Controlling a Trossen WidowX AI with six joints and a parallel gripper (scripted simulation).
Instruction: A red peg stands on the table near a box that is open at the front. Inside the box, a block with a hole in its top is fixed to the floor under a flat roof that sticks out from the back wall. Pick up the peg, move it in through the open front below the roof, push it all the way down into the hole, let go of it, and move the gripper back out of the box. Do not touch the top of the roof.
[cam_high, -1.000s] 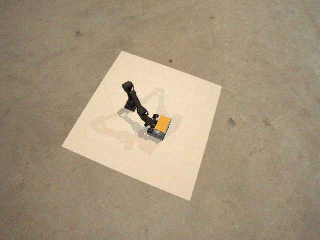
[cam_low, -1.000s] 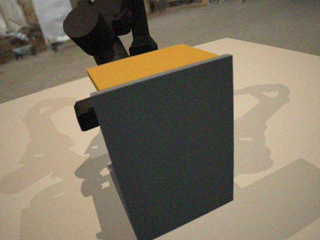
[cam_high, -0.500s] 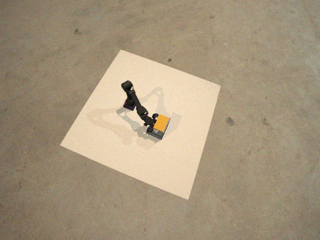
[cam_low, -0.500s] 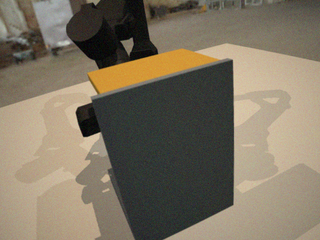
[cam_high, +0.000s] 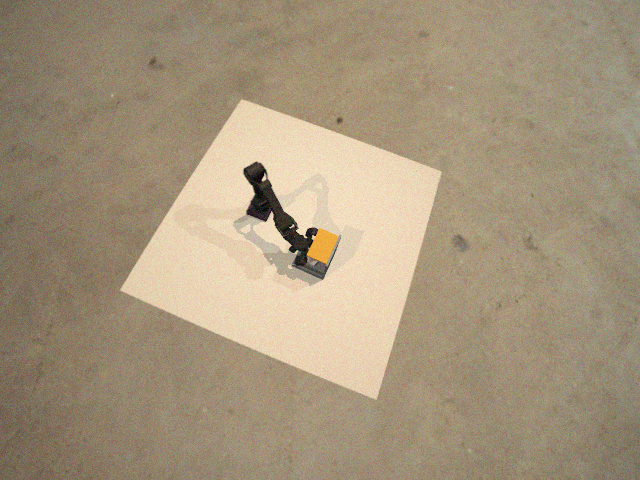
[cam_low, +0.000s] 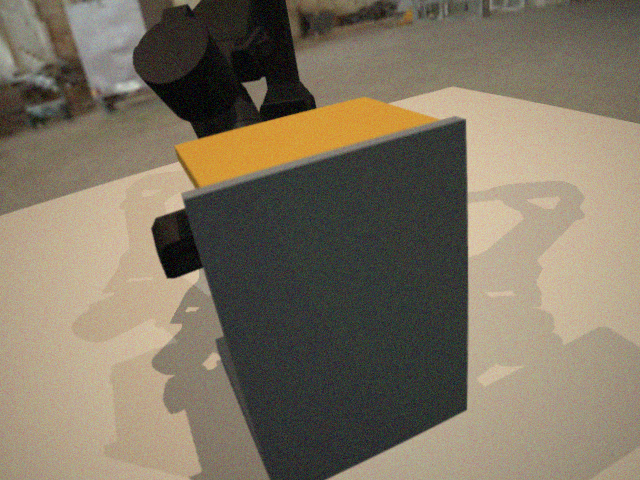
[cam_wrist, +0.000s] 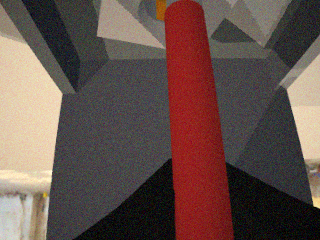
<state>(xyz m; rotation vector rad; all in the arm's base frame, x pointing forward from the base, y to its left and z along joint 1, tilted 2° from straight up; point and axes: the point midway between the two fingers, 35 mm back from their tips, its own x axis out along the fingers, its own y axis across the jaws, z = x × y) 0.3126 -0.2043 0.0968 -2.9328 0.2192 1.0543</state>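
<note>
Right now my gripper tip is 6 cm short of the dark box wall, 2 cm below it and 1 cm to the left of it. Round my gripper tip: orange roof 13 cm above, 1 cm ahead; red peg 3 cm behind, 1 cm below.
</note>
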